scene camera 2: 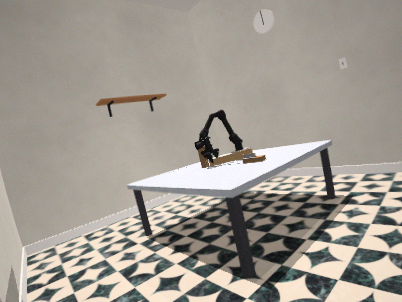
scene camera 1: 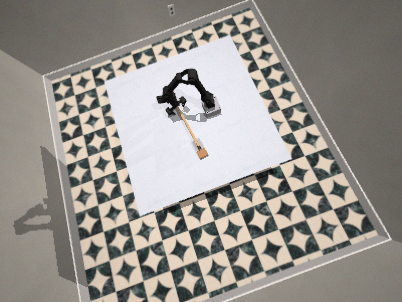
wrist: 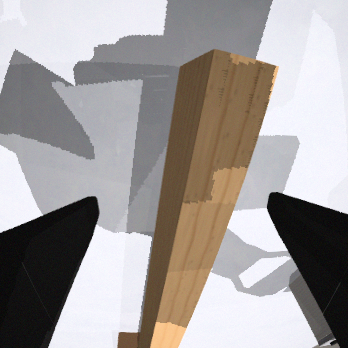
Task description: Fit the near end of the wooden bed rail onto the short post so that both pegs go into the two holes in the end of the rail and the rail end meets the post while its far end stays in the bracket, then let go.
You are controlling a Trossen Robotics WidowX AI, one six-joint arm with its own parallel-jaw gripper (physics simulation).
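Places are measured from the arm's base along level axes (x back, y right, z up), in millimetres.
Pixels of known places: gripper, fingertip midpoint: [scene camera 2: 215, 161] [scene camera 1: 179, 111] [wrist: 184, 202]; arm's base, link origin: [scene camera 2: 239, 149] [scene camera 1: 210, 104].
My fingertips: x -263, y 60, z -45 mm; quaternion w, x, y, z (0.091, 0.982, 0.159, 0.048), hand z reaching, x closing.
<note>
Ahead of a thing's pixels: the offset from my fingertips to its top centre. "*": to the spot under its first point. Level surfaces: height alone.
The wooden bed rail [scene camera 1: 189, 125] [scene camera 2: 232, 157] [wrist: 220, 140] runs between the short post and the bracket area. In the wrist view its near end is at the top, and no post or pegs show there. The short post @[* dx -38, dy +111, dz +21 mm] [scene camera 2: 203, 161] stands upright beside the rail's near end in scene camera 2, partly hidden by my gripper. My gripper [scene camera 1: 177, 106] [scene camera 2: 209, 153] [wrist: 184, 202] is open, with its fingers apart on either side of the rail near that end, holding nothing. The far end reaches a brown block @[dx +55, dy -372, dz +1 mm] [scene camera 1: 202, 154] [scene camera 2: 255, 159] [wrist: 128, 340] with small grey parts. Contact at either rail end cannot be told.
The white table @[dz -35 mm] [scene camera 1: 150, 175] [scene camera 2: 185, 184] carries these things. The arm's base [scene camera 1: 212, 107] stands to the right of the rail in scene camera 1. The arm arches over to the post end. A wall shelf [scene camera 2: 132, 99] hangs away from the table.
</note>
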